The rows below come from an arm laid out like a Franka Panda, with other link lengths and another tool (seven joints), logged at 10 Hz.
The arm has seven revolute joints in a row. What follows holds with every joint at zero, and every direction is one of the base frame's.
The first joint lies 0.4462 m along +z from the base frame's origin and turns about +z.
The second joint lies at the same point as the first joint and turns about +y.
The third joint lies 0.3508 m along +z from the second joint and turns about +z.
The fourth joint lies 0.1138 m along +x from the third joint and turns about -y.
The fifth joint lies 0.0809 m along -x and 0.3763 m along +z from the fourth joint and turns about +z.
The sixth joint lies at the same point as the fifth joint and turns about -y.
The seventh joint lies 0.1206 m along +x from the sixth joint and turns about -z.
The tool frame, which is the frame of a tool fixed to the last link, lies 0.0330 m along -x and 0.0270 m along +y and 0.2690 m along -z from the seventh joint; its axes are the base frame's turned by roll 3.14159, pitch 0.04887 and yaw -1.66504 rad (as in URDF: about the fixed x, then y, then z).
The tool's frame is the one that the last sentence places.
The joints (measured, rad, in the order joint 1, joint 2, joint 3, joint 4, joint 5, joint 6, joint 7), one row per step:
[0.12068, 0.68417, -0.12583, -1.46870, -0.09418, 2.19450, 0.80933]
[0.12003, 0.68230, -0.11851, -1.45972, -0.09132, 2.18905, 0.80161]
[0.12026, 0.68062, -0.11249, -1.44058, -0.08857, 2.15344, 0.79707]
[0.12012, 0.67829, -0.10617, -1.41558, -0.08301, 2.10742, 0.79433]
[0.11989, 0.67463, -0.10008, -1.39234, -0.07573, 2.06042, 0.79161]
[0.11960, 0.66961, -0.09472, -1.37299, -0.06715, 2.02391, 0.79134]
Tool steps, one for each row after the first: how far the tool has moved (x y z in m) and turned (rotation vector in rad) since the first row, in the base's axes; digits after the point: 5 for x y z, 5 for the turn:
[0.00198, 0.00558, 0.00490, 0.00662, -0.00378, 0.01095]
[0.00010, 0.01018, 0.01091, 0.01061, 0.01165, 0.01494]
[-0.00226, 0.01512, 0.01919, 0.01695, 0.03061, 0.01473]
[-0.00564, 0.02012, 0.02780, 0.02495, 0.05101, 0.01359]
[-0.00761, 0.02512, 0.03699, 0.03469, 0.06327, 0.01055]

